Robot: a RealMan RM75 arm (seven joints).
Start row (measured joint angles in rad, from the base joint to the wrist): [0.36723, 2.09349, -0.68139, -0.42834, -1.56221, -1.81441, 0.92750]
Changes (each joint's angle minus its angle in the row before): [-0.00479, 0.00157, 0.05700, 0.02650, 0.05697, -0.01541, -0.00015]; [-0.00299, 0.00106, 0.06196, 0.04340, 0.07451, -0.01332, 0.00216]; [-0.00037, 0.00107, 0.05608, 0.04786, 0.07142, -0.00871, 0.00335]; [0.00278, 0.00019, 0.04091, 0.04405, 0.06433, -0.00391, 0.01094]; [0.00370, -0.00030, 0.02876, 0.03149, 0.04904, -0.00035, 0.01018]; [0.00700, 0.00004, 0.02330, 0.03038, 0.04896, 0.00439, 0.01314]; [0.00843, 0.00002, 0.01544, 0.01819, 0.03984, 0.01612, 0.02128]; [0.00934, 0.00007, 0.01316, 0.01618, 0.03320, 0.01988, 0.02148]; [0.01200, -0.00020, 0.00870, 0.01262, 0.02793, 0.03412, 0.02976]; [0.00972, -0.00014, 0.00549, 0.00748, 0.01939, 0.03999, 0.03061]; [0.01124, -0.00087, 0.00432, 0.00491, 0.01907, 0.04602, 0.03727]
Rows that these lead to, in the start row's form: [0.36244, 2.09506, -0.62439, -0.40184, -1.50524, -1.82982, 0.92735]; [0.35945, 2.09612, -0.56243, -0.35844, -1.43073, -1.84314, 0.92951]; [0.35908, 2.09719, -0.50635, -0.31058, -1.35931, -1.85185, 0.93286]; [0.36186, 2.09738, -0.46544, -0.26653, -1.29498, -1.85576, 0.94380]; [0.36556, 2.09708, -0.43668, -0.23504, -1.24594, -1.85611, 0.95398]; [0.37256, 2.09712, -0.41338, -0.20466, -1.19698, -1.85172, 0.96712]; [0.38099, 2.09714, -0.39794, -0.18647, -1.15714, -1.83560, 0.98840]; [0.39033, 2.09721, -0.38478, -0.17029, -1.12394, -1.81572, 1.00988]; [0.40233, 2.09701, -0.37608, -0.15767, -1.09601, -1.78160, 1.03964]; [0.41205, 2.09687, -0.37059, -0.15019, -1.07662, -1.74161, 1.07025]; [0.42329, 2.09600, -0.36627, -0.14528, -1.05755, -1.69559, 1.10752]
